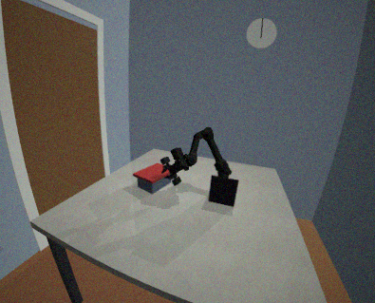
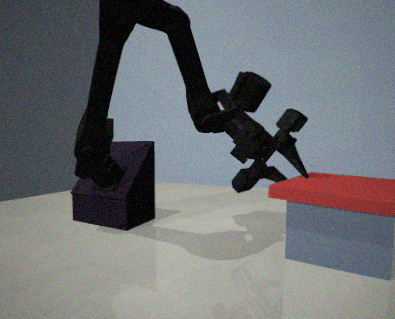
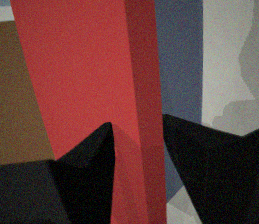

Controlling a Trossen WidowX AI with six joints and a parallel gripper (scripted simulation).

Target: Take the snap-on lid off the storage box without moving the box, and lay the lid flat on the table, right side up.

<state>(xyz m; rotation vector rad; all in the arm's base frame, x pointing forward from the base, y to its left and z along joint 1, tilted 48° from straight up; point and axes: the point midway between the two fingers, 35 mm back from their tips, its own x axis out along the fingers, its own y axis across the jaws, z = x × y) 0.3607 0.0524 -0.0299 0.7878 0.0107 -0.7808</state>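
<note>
Now: gripper tip 7 cm short of the red lid and 2 cm to the left of it. From my gripper tip the other things lie so: storage box: 7 cm ahead, 2 cm to the right, 5 cm below.
</note>
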